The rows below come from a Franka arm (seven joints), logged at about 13 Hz.
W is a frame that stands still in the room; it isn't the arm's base.
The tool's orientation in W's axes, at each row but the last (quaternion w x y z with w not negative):
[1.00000 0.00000 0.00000 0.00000]
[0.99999 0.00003 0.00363 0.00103]
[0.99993 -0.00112 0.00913 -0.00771]
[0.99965 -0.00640 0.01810 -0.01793]
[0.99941 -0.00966 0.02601 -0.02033]
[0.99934 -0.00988 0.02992 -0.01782]
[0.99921 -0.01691 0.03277 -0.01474]
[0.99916 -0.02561 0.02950 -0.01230]
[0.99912 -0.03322 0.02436 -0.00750]
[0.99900 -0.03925 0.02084 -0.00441]
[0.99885 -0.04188 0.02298 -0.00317]
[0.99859 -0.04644 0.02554 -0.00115]
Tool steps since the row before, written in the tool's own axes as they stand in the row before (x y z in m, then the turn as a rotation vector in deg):
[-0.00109 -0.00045 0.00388 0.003 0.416 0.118]
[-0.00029 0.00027 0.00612 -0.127 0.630 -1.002]
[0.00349 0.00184 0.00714 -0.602 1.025 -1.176]
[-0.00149 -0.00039 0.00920 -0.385 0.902 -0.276]
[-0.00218 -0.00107 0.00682 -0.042 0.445 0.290]
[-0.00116 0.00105 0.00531 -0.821 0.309 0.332]
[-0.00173 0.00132 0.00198 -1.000 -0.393 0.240]
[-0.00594 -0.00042 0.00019 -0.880 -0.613 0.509]
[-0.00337 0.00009 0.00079 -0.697 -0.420 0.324]
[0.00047 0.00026 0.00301 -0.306 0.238 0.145]
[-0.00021 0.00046 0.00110 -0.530 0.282 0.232]
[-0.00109 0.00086 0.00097 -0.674 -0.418 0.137]
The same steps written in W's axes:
[-0.00109 -0.00045 0.00388 0.003 0.416 0.118]
[-0.00025 0.00027 0.00612 -0.136 0.630 -1.001]
[0.00365 0.00180 0.00707 -0.608 1.032 -1.167]
[-0.00117 -0.00022 0.00925 -0.362 0.912 -0.274]
[-0.00186 -0.00085 0.00694 -0.009 0.452 0.283]
[-0.00080 0.00119 0.00535 -0.788 0.345 0.374]
[-0.00156 0.00144 0.00204 -0.993 -0.354 0.318]
[-0.00593 -0.00025 0.00056 -0.862 -0.563 0.591]
[-0.00333 0.00020 0.00094 -0.686 -0.386 0.385]
[0.00060 0.00049 0.00296 -0.298 0.252 0.138]
[-0.00016 0.00055 0.00107 -0.517 0.305 0.231]
[-0.00104 0.00095 0.00094 -0.666 -0.400 0.209]

